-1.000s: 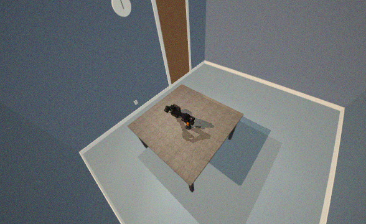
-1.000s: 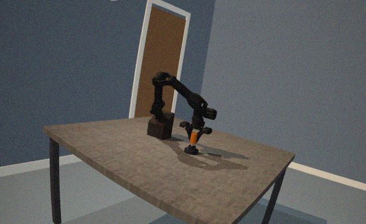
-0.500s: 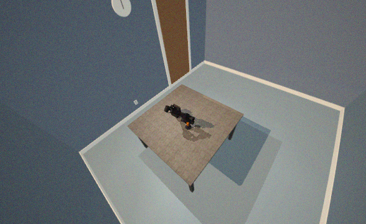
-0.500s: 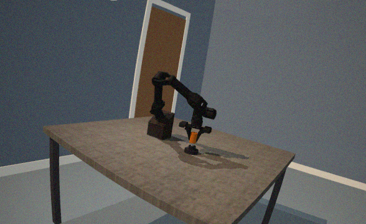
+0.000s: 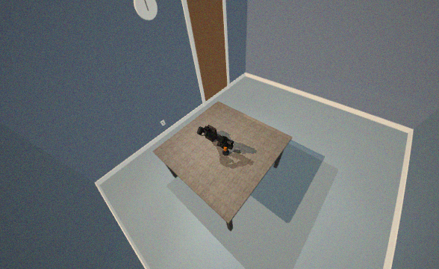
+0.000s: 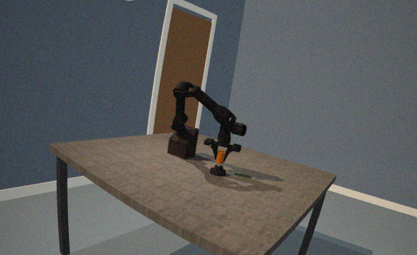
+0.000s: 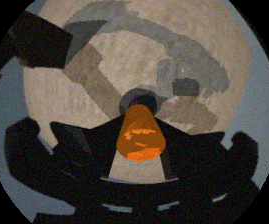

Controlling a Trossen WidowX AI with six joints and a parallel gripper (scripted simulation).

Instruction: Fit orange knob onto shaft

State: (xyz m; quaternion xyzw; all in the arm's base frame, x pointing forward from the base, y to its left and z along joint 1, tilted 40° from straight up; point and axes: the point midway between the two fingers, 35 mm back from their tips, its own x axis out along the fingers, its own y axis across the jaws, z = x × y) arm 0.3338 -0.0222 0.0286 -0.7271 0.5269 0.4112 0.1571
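Now: gripper tip 30 mm below the orange knob. The rest, counted from my gripper tip: dark round pedestal 40 mm below.
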